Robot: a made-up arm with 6 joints.
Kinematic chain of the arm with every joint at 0, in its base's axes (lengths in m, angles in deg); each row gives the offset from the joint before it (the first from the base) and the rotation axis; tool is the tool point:
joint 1: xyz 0 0 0.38 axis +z
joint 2: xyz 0.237 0 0 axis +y
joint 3: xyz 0 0 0.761 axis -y
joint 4: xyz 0 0 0.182 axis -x
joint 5: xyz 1.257 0 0 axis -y
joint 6: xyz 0.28 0 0 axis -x
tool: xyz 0 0 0
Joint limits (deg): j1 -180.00..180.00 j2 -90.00..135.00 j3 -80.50..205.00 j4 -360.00..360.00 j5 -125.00..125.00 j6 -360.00..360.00
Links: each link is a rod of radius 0.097 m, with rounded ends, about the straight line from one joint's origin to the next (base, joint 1, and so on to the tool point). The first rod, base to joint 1, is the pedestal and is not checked.
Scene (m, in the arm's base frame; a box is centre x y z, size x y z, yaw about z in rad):
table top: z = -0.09
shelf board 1: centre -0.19 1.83 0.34 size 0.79 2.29 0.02 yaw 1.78
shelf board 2: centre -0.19 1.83 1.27 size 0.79 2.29 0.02 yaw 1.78
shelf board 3: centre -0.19 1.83 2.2 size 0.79 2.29 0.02 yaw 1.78
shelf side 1: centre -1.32 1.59 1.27 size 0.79 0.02 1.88 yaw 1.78
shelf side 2: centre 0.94 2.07 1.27 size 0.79 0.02 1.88 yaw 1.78
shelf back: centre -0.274 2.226 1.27 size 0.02 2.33 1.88 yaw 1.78
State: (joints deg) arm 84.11 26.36 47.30 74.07 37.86 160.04
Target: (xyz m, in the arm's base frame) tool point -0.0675 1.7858 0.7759
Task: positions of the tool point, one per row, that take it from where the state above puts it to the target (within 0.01 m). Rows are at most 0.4 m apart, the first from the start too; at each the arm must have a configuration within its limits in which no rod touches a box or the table.
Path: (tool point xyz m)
1: 0.1098 1.6897 1.8680
2: 0.1632 1.4882 1.8889
3: 0.1902 1.2864 1.8673
4: 0.1945 1.0955 1.8042
5: 0.1812 1.2179 1.4696
6: 0.1315 1.2539 1.1186
7: 0.0569 1.1998 0.7759
8: 0.0318 1.3925 0.8145
9: -0.0087 1.5912 0.8150
10: -0.0674 1.7858 0.7759

